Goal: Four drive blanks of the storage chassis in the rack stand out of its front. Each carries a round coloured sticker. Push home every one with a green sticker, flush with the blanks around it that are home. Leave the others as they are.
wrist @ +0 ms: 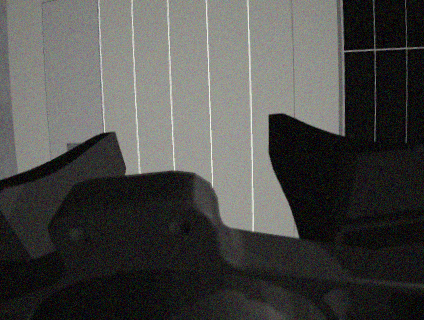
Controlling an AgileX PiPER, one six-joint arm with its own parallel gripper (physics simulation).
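The storage chassis shows as a pale grey face (227, 100) with upright strips, parted by thin bright lines. Which strips are drive blanks, and whether any stands out, I cannot tell from this view. No round coloured sticker shows. My gripper (193, 142) is open, its two dark fingers wide apart in front of the grey face, with nothing seen between them. Whether a fingertip touches the face I cannot tell. The dark gripper body hides the lower part of the face.
At the right, beyond an upright edge, is a black area (390, 95) crossed by thin pale lines. A plain, slightly darker panel (72, 75) with a thin outline is at the left of the grey face. A darker grey band (4, 100) runs down the far left edge.
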